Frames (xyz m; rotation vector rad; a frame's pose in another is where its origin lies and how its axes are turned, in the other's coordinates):
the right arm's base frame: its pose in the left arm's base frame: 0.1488 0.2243 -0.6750 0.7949 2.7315 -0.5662
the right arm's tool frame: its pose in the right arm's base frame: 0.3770 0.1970 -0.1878 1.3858 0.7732 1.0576
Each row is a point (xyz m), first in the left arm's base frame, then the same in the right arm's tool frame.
Working: the left arm's base frame: its pose in the right arm's tool frame: -0.8672 -0.1844 -0.3074 1.8871 0.9046 -1.3762

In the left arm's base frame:
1: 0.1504 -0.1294 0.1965
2: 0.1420 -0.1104 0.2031
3: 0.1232 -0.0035 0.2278
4: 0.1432 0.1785 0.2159
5: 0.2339 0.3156 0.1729
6: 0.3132 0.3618 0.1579
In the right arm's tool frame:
1: -1.0444 -0.2445 -0.5147
2: -1.0343 -0.2620 -0.5066
3: -0.9641 -0.3458 -0.4853
4: -0.8046 -0.4364 -0.4850
5: -0.6496 -0.4648 -0.5487
6: -0.5864 -0.4660 -0.6169

